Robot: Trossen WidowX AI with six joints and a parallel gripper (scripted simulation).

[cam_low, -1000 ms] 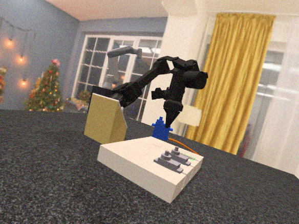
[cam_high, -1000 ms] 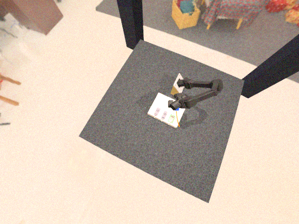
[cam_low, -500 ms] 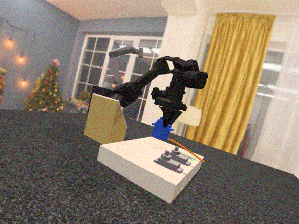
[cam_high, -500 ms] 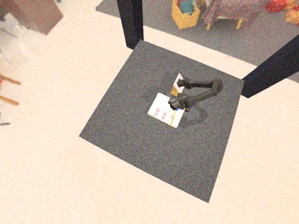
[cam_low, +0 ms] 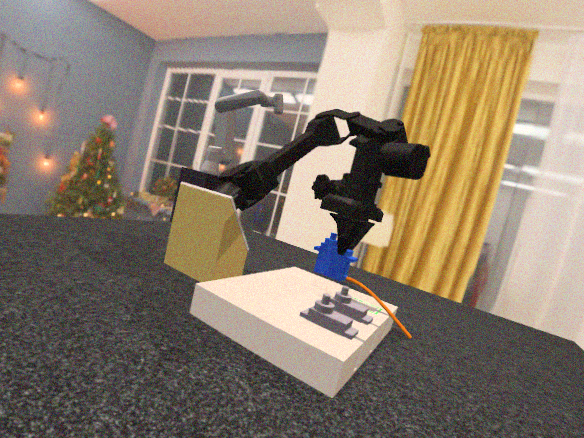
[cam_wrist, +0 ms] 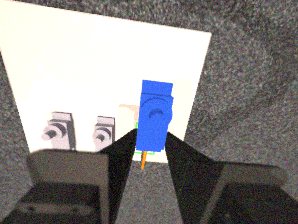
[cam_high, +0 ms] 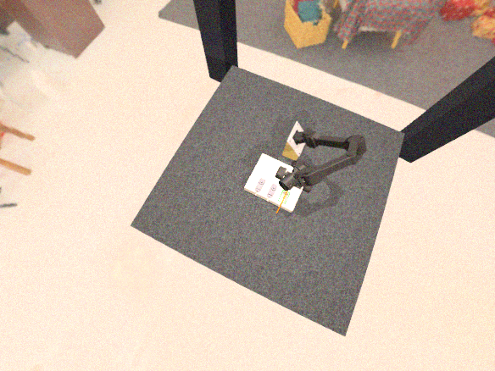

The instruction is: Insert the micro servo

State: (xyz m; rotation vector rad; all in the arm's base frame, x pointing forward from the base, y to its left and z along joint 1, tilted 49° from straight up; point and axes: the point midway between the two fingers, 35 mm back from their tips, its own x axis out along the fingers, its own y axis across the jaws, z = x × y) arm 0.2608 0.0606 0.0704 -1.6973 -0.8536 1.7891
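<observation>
Now: the white deck 5 cm behind my gripper tip, 8 cm to the right of it and 10 cm below it.
</observation>
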